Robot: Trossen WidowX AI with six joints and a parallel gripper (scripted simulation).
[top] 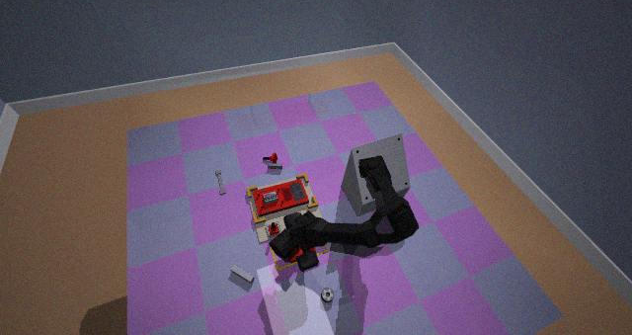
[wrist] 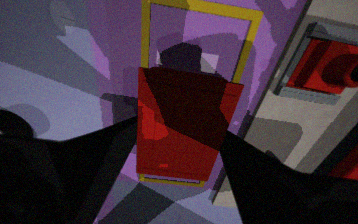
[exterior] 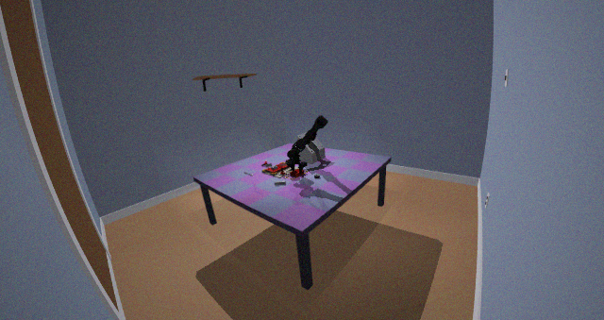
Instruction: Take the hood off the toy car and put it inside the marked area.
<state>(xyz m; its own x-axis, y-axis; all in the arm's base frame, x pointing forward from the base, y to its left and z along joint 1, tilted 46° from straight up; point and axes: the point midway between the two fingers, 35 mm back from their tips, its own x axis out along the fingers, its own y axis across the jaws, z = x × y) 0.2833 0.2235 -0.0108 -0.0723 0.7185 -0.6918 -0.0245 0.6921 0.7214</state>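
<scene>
My gripper tip is now 10 mm below the red hood. From my gripper tip the other things lie so: wrench: 220 mm ahead, 360 mm to the right, 10 mm below; grey base plate: 10 mm ahead, 190 mm to the right.
</scene>
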